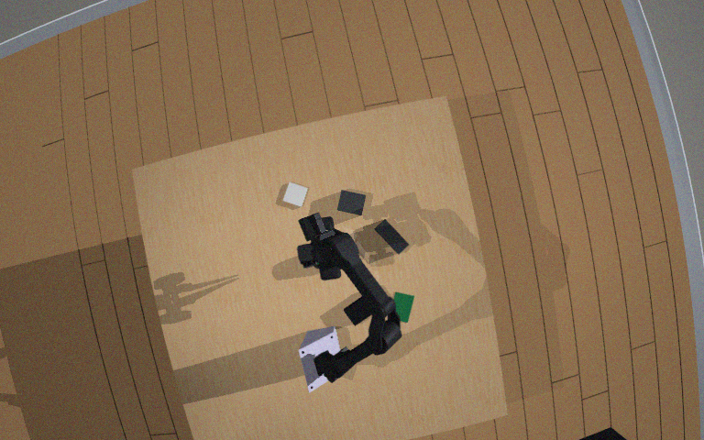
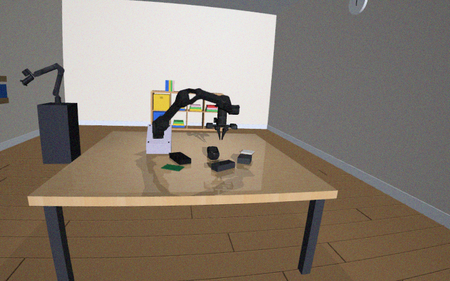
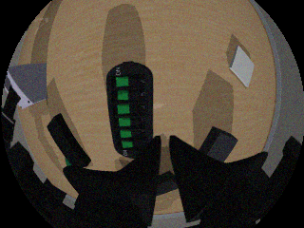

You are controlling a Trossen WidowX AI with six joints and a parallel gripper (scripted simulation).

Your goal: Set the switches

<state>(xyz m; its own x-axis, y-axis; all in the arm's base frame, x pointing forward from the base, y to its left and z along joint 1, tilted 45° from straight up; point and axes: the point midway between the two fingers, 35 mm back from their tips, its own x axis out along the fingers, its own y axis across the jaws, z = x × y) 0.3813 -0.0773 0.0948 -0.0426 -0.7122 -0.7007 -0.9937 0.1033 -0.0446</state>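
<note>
Right now the dark grey square block is 130 mm ahead of my gripper tip, 110 mm to the right of it and 90 mm below it. Round my gripper tip: dark grey oblong block 220 mm to the right, 90 mm below, 30 mm behind; white block 210 mm ahead, 100 mm below, 90 mm to the left; black block 250 mm behind, 90 mm below, 60 mm to the right.
</note>
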